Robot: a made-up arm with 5 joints.
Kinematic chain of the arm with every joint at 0, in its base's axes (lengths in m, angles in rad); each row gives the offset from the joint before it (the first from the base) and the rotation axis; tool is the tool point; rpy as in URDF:
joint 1: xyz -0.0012 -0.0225 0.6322 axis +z
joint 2: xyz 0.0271 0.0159 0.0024 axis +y
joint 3: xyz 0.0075 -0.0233 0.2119 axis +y
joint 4: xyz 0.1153 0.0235 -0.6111 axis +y
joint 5: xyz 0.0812 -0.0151 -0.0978 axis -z
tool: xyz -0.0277 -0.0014 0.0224 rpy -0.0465 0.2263 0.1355
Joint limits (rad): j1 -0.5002..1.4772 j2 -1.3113..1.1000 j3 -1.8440..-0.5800 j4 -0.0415..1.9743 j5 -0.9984..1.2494
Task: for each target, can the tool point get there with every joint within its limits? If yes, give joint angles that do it. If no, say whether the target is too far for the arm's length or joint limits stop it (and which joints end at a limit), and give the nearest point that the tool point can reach.
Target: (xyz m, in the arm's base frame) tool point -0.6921 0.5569 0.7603
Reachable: no: joint limits stop it (at a limit: joint 1, joint 5) | nearest point 0.0200 0.4901 0.7603 | short by 0.715 m
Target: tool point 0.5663 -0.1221 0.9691
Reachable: yes | joints -0.2094 -0.7835 -0.8922 0.7850 0.8306
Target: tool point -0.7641 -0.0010 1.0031
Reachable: no: joint limits stop it (at a limit: joint 2, joint 3, joint 4, joint 5) | nearest point -0.3766 -0.0119 1.3770 | short by 0.539 m
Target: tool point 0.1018 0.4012 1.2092
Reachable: yes | joints 1.3270 -0.8600 -1.2175 0.7558 0.0995
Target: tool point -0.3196 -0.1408 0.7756
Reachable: no: joint limits stop it (at a limit: joint 2, joint 3, joint 4) | nearest point -0.1975 -0.0954 1.3265 | short by 0.566 m
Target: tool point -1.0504 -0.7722 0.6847
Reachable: no: too far | nearest point -0.3068 -0.2409 1.3770 | short by 1.147 m
